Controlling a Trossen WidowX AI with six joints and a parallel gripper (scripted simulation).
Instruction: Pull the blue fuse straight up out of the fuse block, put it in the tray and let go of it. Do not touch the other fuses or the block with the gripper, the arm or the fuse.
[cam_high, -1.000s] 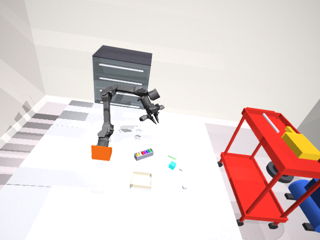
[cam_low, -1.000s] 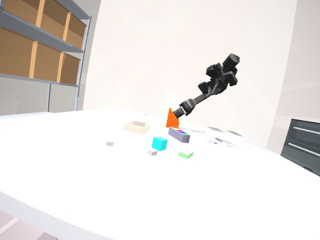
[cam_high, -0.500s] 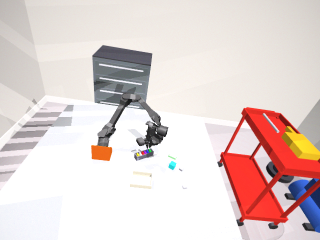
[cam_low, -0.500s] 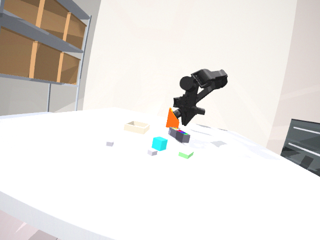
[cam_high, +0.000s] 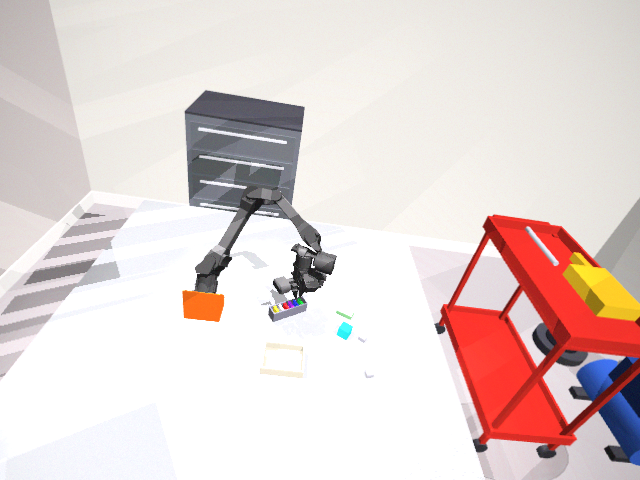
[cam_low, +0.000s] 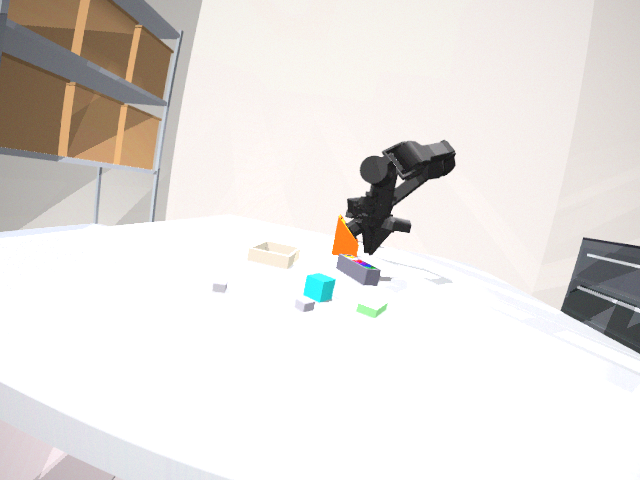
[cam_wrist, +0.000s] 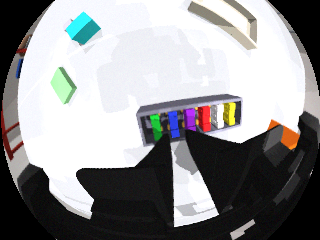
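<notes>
Right now the blue fuse is 40 mm below my gripper tip. From my gripper tip the other things lie so: cyan cube 180 mm ahead, 80 mm to the right, 50 mm below; then green wedge 190 mm ahead, 20 mm to the left, 60 mm below; then beige tray 20 mm behind, 230 mm to the right, 60 mm below.
</notes>
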